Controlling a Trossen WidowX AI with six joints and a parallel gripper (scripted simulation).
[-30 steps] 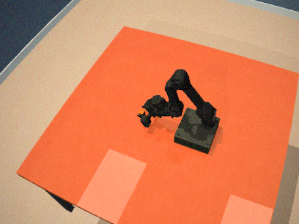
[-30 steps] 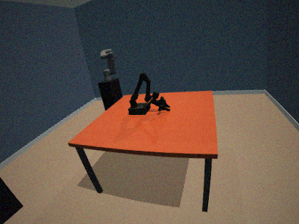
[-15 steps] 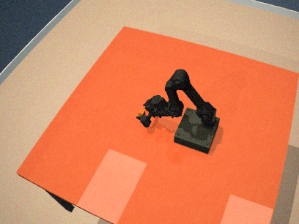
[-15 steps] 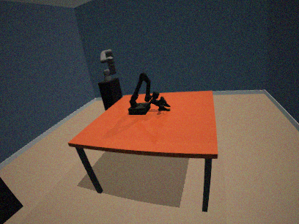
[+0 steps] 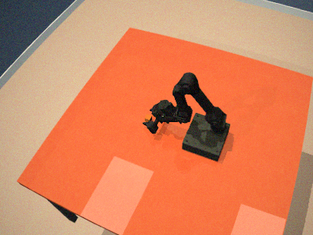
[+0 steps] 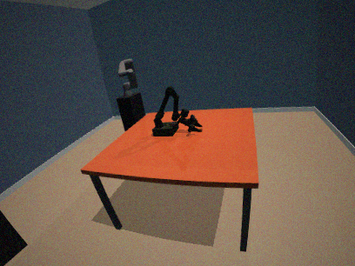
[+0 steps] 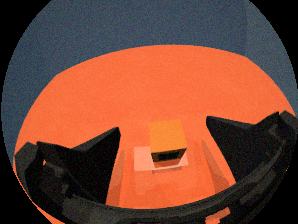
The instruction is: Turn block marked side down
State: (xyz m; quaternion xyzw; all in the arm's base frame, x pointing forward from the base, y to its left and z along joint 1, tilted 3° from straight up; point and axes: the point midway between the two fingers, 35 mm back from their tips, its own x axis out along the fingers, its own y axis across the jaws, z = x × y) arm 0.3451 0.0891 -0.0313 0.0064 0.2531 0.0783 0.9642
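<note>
Right now the orange block is 20 mm behind my gripper tip and 10 mm below it.
</note>
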